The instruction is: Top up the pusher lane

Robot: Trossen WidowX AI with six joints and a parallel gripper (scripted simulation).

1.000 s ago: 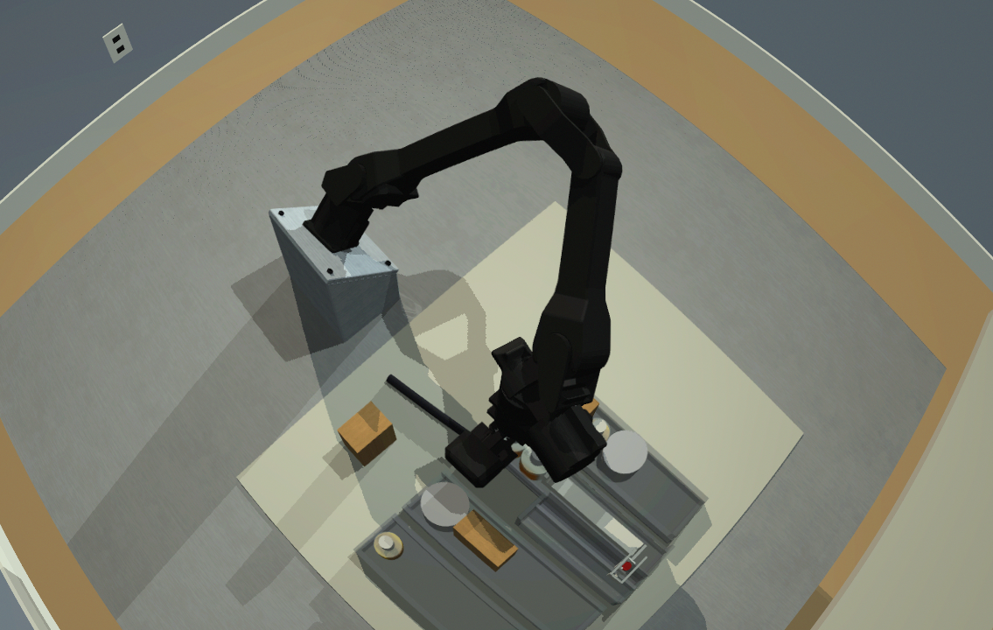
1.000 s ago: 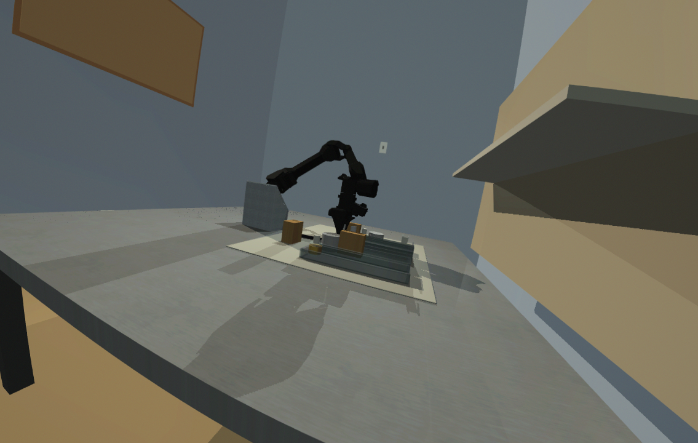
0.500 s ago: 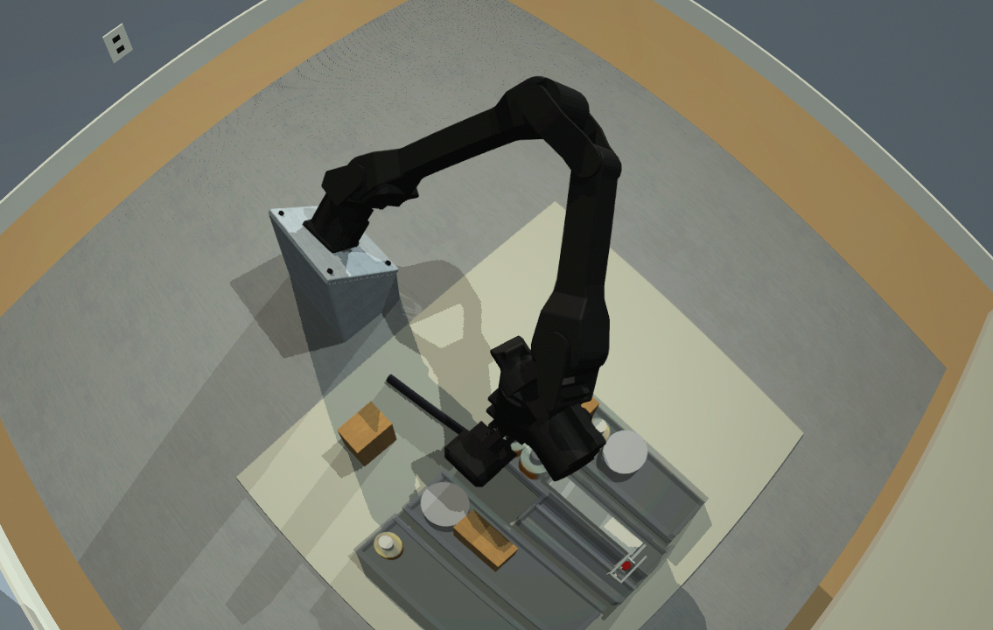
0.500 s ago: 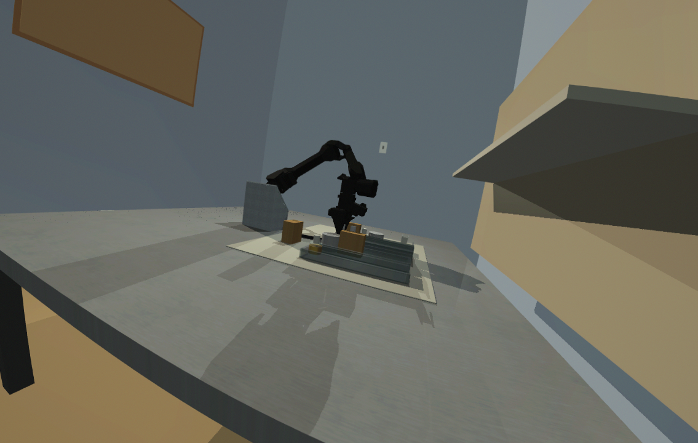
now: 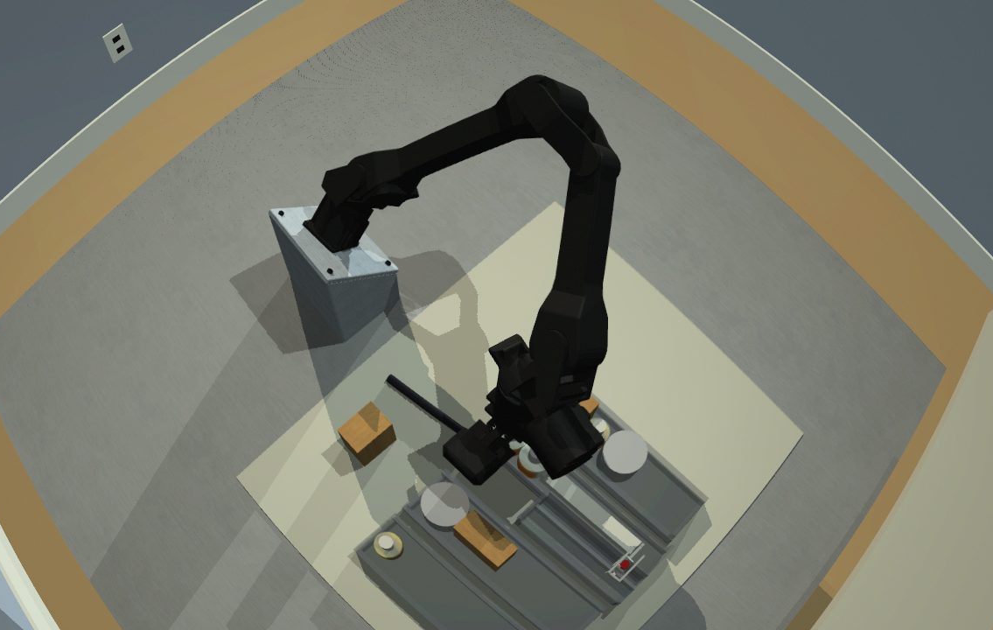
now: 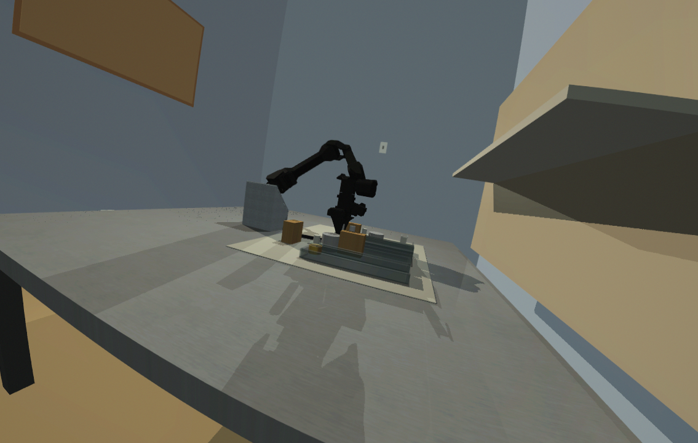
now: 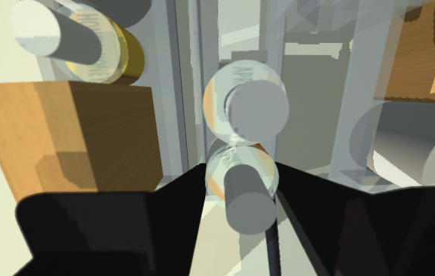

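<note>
My gripper tip is now 110 mm past the black rod, 30 mm to the left of it and 30 mm above it. Also, from my gripper tip: sprung lane: 150 mm ahead, 30 mm to the right, 10 mm below; red-marked part: 230 mm ahead, 50 mm to the right, 40 mm above.
</note>
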